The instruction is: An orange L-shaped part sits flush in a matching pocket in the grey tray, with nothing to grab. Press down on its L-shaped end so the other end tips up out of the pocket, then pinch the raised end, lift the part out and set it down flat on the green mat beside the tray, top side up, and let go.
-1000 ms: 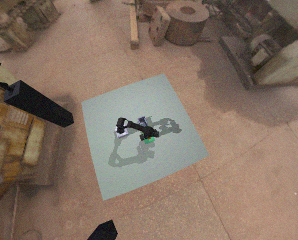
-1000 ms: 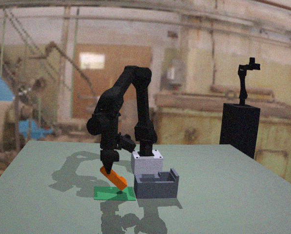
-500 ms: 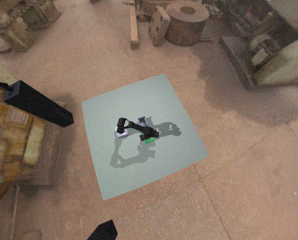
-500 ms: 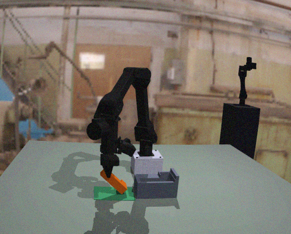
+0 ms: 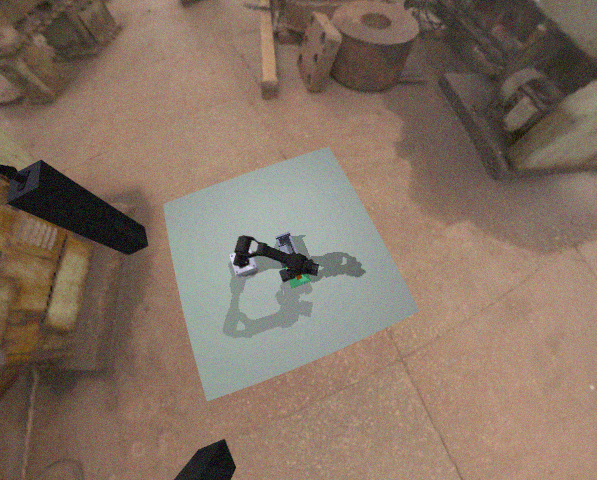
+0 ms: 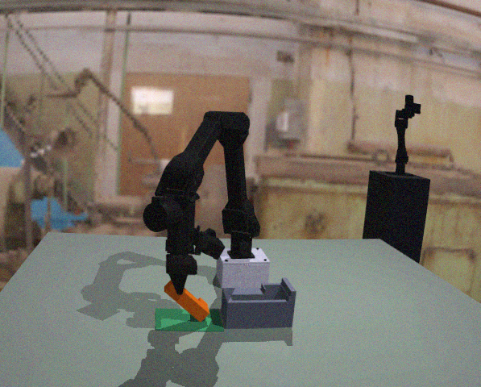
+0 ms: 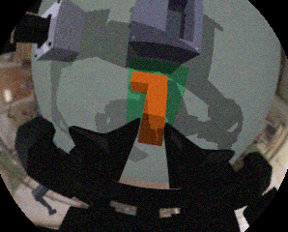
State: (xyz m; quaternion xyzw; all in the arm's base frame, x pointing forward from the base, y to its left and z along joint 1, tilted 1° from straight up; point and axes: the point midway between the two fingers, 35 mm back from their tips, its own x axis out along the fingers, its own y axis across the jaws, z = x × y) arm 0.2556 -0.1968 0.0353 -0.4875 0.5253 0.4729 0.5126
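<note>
The orange l-shaped part is 10 mm behind my gripper tip, 20 mm to the left of it and 40 mm below it. From my gripper tip the other things lie so: green mat 20 mm to the left, 90 mm below.
</note>
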